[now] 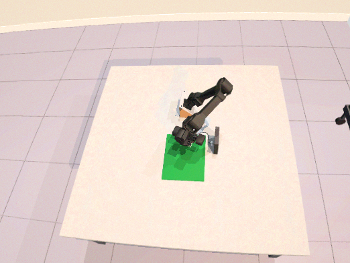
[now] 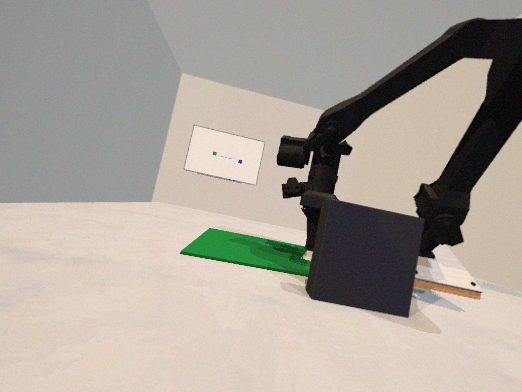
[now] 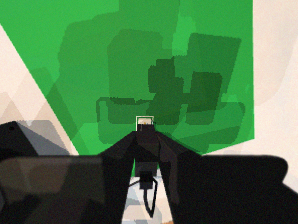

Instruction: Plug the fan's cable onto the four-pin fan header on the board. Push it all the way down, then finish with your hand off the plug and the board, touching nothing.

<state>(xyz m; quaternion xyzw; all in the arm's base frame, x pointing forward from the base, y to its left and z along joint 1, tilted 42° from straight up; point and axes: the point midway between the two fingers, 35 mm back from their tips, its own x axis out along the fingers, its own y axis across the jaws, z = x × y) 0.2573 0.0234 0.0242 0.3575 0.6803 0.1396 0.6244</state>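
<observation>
Now: the cream four-pin header 1 cm behind my gripper tip and 4 cm below it. Round my gripper tip: green board (8 cm ahead, 2 cm to the right, 5 cm below); then black plug (1 cm behind, 1 cm above); then dark fan (1 cm behind, 15 cm to the left, 2 cm above).
</observation>
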